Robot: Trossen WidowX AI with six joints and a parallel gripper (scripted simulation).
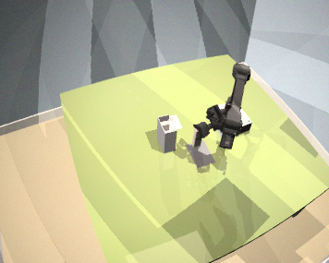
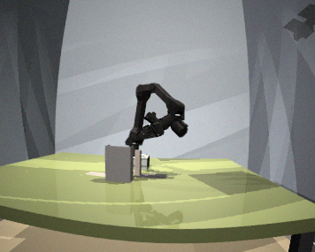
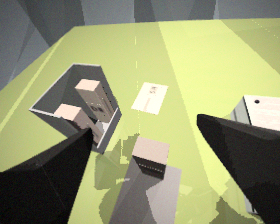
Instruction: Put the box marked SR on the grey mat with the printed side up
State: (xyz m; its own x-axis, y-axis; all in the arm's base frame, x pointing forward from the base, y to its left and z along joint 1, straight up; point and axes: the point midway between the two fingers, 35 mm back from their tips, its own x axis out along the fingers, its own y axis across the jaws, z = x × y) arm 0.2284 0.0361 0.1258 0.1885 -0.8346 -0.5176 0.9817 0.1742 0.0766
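Right now my gripper tip is 170 mm above the grey mat, 60 mm to the right of it and 10 mm short of it. Round my gripper tip: white card (190 mm to the right, 170 mm below, 10 mm ahead).
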